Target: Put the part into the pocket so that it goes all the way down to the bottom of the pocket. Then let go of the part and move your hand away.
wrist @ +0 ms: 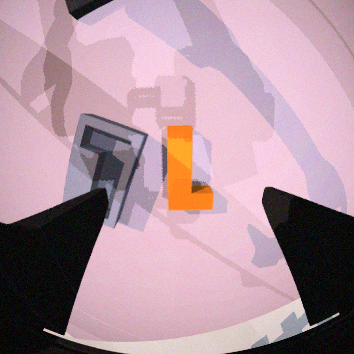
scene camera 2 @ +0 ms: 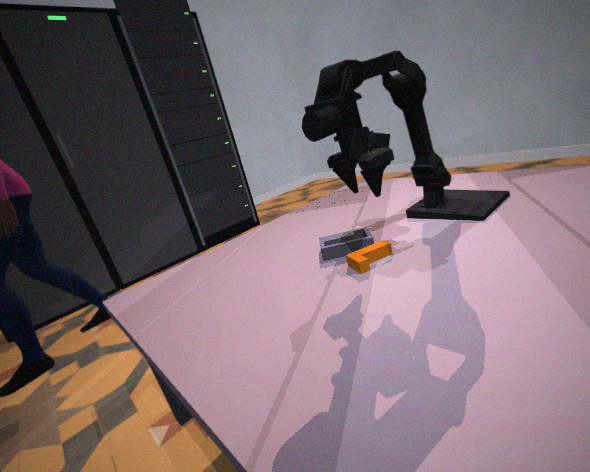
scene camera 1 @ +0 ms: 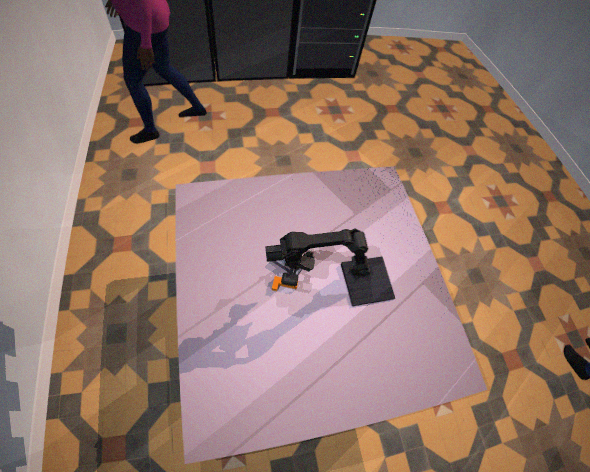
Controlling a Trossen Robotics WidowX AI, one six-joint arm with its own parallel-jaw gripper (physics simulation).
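Places are measured from the arm's base along level axes (x back, y right, z up), in metres.
Where they show: gripper, fingertip midpoint: [wrist: 186, 195] [scene camera 2: 366, 194] [scene camera 1: 293, 271]; arm's base, origin of the base link: [scene camera 2: 433, 203] [scene camera 1: 357, 271].
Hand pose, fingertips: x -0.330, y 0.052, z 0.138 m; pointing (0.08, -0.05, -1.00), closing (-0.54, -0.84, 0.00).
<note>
Things, the pixels of their top centre, and the offset from my fingertips. Level surfaces: height alone.
- orange L-shaped part, middle of its top: [wrist: 191, 170] [scene camera 2: 371, 250] [scene camera 1: 285, 284] dy +0.000, dx -0.026, dz -0.132 m
- grey block, middle of its top: [wrist: 95, 174] [scene camera 2: 344, 237] [scene camera 1: 290, 259] dy +0.107, dx +0.038, dz -0.126 m
- pink table, its level: dz -0.162 m
The orange L-shaped part [scene camera 1: 275, 283] [scene camera 2: 357, 261] [wrist: 180, 165] lies on the table beside the grey pocket block, outside the pocket. In the wrist view its long leg runs up and its short foot points right. The grey block [scene camera 2: 350, 251] [wrist: 112, 127] lies to the part's left in the wrist view, turned slightly; its dark recess is empty where visible, with a side arm at the upper left. A finger covers the block's lower left corner there. My gripper [scene camera 2: 367, 194] [wrist: 186, 195] is open and empty, well above the part and block.
The arm's dark base plate [scene camera 1: 372, 290] [scene camera 2: 460, 207] stands on the pink table [scene camera 1: 300, 390] [scene camera 2: 210, 350]. Black cabinets [scene camera 1: 252, 40] [scene camera 2: 90, 125] stand behind the table, with a person [scene camera 1: 145, 55] [scene camera 2: 17, 280] near them. Arm shadows cross the table.
</note>
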